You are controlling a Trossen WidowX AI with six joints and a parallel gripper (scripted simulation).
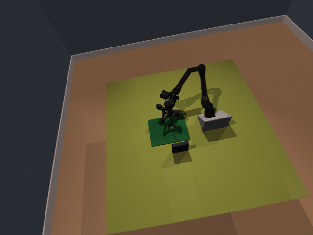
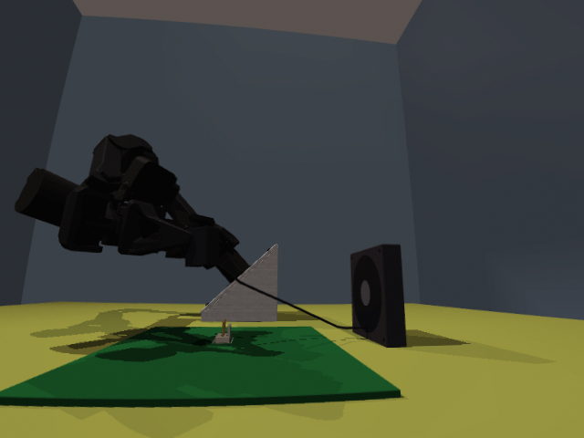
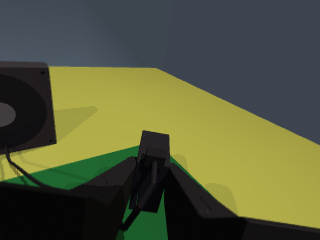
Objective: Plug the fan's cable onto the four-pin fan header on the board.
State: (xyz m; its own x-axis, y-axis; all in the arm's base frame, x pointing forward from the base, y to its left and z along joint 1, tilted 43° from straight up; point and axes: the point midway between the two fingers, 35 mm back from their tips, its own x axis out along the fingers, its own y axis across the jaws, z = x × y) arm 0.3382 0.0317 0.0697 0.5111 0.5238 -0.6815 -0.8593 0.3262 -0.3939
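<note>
My gripper tip is now 13 cm above the green board, 3 cm to the right of it and 3 cm past it. The rest, counted from my gripper tip: black fan (21 cm to the left, 10 cm behind, 6 cm below); white four-pin header (12 cm below, 6 cm behind, 2 cm to the left); black plug (1 cm to the left, 1 cm below).
</note>
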